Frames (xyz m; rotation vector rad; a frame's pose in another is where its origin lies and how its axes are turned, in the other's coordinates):
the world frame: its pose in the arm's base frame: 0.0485 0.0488 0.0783 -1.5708 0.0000 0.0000
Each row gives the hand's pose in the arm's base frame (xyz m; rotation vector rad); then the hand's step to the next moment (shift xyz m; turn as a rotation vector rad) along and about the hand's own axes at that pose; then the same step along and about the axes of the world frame.
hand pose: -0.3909 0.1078 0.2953 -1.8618 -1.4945 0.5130
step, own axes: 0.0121 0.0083 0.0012 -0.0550 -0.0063 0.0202
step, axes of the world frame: 0.0081 0.0054 0.0111 -0.0324 0.0155 -0.0468
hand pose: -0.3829 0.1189 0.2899 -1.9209 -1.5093 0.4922
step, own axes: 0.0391 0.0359 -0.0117 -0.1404 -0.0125 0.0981
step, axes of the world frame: 0.0439 0.0123 0.0296 -0.1098 0.0758 -0.1081
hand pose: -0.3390 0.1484 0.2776 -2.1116 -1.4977 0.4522
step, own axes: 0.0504 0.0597 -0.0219 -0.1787 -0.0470 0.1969
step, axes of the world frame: 0.0749 0.0156 0.0271 -0.2026 0.1372 -0.1142
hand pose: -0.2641 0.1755 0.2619 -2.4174 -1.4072 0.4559
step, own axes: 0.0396 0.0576 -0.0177 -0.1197 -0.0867 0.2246
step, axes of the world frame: 0.0708 0.0125 0.0057 -0.2175 0.1527 -0.0410
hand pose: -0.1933 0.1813 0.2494 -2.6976 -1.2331 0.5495
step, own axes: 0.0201 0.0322 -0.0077 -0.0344 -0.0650 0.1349
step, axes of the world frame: 0.0377 0.0067 -0.0059 -0.1172 0.0986 0.0121
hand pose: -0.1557 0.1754 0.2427 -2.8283 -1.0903 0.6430
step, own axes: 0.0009 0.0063 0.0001 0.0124 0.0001 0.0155
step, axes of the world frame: 0.0045 0.0016 -0.0042 0.0022 0.0187 0.0063
